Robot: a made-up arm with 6 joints. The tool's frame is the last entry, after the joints.
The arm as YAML. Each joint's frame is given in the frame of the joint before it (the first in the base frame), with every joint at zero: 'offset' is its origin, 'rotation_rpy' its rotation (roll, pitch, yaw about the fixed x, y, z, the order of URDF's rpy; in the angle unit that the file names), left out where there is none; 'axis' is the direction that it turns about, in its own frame. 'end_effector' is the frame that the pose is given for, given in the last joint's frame.
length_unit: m
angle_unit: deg
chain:
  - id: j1
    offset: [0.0, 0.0, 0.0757]
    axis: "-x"
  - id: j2
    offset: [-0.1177, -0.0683, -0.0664]
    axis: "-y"
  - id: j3
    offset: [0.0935, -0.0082, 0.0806]
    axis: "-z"
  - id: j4
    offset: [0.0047, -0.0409, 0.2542]
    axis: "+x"
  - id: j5
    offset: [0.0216, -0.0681, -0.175]
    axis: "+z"
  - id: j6
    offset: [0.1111, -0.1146, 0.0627]
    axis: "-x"
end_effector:
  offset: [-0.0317, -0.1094, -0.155]
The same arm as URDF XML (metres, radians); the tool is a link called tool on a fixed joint. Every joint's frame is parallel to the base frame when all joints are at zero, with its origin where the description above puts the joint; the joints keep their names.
<robot name="arm">
  <joint name="j1" type="continuous">
    <parent link="base_link"/>
    <child link="link1"/>
    <origin xyz="0 0 0.0757" rpy="0 0 0"/>
    <axis xyz="-1 0 0"/>
  </joint>
  <joint name="j2" type="continuous">
    <parent link="link1"/>
    <child link="link2"/>
    <origin xyz="-0.1177 -0.0683 -0.0664" rpy="0 0 0"/>
    <axis xyz="0 -1 0"/>
  </joint>
  <joint name="j3" type="continuous">
    <parent link="link2"/>
    <child link="link3"/>
    <origin xyz="0.0935 -0.0082 0.0806" rpy="0 0 0"/>
    <axis xyz="0 0 -1"/>
  </joint>
  <joint name="j4" type="continuous">
    <parent link="link3"/>
    <child link="link4"/>
    <origin xyz="0.0047 -0.0409 0.2542" rpy="0 0 0"/>
    <axis xyz="1 0 0"/>
  </joint>
  <joint name="j5" type="continuous">
    <parent link="link4"/>
    <child link="link5"/>
    <origin xyz="0.0216 -0.0681 -0.175" rpy="0 0 0"/>
    <axis xyz="0 0 1"/>
  </joint>
  <joint name="j6" type="continuous">
    <parent link="link5"/>
    <child link="link6"/>
    <origin xyz="0.1111 -0.1146 0.0627" rpy="0 0 0"/>
    <axis xyz="-1 0 0"/>
  </joint>
  <joint name="tool_joint" type="fixed">
    <parent link="link6"/>
    <child link="tool"/>
    <origin xyz="-0.0317 -0.1094 -0.155" rpy="0 0 0"/>
  </joint>
  <link name="base_link"/>
  <link name="link1"/>
  <link name="link2"/>
  <link name="link3"/>
  <link name="link4"/>
  <link name="link5"/>
  <link name="link6"/>
  <link name="tool"/>
</robot>

